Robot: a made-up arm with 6 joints. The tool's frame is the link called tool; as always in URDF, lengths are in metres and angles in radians. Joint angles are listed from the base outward.
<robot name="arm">
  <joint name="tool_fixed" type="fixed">
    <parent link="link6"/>
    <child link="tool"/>
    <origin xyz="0.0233 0.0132 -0.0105" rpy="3.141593 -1.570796 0"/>
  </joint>
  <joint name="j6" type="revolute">
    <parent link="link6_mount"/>
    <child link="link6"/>
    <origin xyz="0.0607 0.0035 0.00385" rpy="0 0 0"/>
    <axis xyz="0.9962 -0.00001 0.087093"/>
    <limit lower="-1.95" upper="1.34"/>
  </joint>
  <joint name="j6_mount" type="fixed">
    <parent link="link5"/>
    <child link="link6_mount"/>
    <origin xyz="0.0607 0.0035 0.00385" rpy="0 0 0"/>
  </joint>
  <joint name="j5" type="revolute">
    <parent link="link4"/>
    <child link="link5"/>
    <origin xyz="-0.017 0.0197 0.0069" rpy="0 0 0"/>
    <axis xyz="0.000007 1 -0.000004"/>
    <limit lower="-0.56" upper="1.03"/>
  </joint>
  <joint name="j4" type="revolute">
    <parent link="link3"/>
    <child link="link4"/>
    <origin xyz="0.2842 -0.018 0.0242" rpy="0 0 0"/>
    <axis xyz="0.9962 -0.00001 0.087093"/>
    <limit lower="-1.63" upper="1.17"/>
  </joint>
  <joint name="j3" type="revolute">
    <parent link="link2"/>
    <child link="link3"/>
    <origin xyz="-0.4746 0.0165 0.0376" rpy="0 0 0"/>
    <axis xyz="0.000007 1 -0.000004"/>
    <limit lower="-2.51" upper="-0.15"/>
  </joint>
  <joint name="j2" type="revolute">
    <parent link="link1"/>
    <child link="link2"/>
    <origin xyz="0.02 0.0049 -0.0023" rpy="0 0 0"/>
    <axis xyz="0.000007 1 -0.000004"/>
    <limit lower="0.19" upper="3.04"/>
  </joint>
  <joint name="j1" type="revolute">
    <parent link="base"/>
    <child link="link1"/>
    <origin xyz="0.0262 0.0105 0.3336" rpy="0 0 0"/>
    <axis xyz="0 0 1"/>
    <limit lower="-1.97" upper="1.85"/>
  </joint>
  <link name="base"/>
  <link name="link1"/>
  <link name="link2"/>
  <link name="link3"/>
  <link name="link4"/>
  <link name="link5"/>
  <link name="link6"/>
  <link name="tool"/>
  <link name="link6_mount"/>
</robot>
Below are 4 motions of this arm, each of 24 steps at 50 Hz.
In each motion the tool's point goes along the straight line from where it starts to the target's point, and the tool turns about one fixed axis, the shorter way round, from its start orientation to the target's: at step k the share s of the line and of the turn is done. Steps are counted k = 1, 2, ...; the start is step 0. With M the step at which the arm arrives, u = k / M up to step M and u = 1 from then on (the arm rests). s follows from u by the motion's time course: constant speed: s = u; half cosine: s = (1 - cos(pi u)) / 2; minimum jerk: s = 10 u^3 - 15 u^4 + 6 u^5.
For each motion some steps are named. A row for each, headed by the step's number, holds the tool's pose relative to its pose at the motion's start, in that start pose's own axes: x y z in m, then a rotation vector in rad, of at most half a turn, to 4 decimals.
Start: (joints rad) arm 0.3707 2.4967 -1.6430 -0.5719 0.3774 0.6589
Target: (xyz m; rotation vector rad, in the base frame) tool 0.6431 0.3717 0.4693 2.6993 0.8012 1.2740
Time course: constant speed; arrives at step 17
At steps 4, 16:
4: 0.0255 -0.0186 -0.0452 0.0126 0.1065 -0.0749
16: 0.1018 -0.0744 -0.1809 0.0506 0.4260 -0.2994

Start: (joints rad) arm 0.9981 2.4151 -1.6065 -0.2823 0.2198 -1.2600
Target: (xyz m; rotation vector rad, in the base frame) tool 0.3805 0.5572 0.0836 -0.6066 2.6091 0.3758
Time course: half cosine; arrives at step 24
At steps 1, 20, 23, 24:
1: 0.0000 -0.0007 0.0007 0.0004 0.0005 -0.0047
20: 0.0084 -0.1457 0.1624 0.0871 0.0990 -1.0318
23: 0.0089 -0.1555 0.1733 0.0930 0.1056 -1.1012
24: 0.0090 -0.1562 0.1740 0.0934 0.1061 -1.1059

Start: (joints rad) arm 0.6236 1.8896 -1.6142 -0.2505 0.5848 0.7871
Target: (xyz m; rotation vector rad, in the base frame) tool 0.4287 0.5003 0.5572 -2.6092 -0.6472 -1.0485
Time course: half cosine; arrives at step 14
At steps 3, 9, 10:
3: -0.0092 -0.0122 0.0066 0.0080 0.0023 -0.0498
9: -0.0603 -0.0803 0.0435 0.0529 0.0153 -0.3274
10: -0.0682 -0.0909 0.0492 0.0598 0.0173 -0.3707

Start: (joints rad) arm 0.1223 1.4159 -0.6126 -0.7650 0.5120 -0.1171
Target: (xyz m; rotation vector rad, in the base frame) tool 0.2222 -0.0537 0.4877 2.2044 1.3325 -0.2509
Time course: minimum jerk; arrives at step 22
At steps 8, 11, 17, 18, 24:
8: -0.0176 0.0057 0.0041 0.0323 -0.0837 -0.0912
11: -0.0343 0.0112 0.0079 0.0629 -0.1630 -0.1775
17: -0.0631 0.0205 0.0145 0.1155 -0.2995 -0.3263
18: -0.0656 0.0213 0.0151 0.1201 -0.3113 -0.3392
24: -0.0687 0.0223 0.0158 0.1257 -0.3259 -0.3551

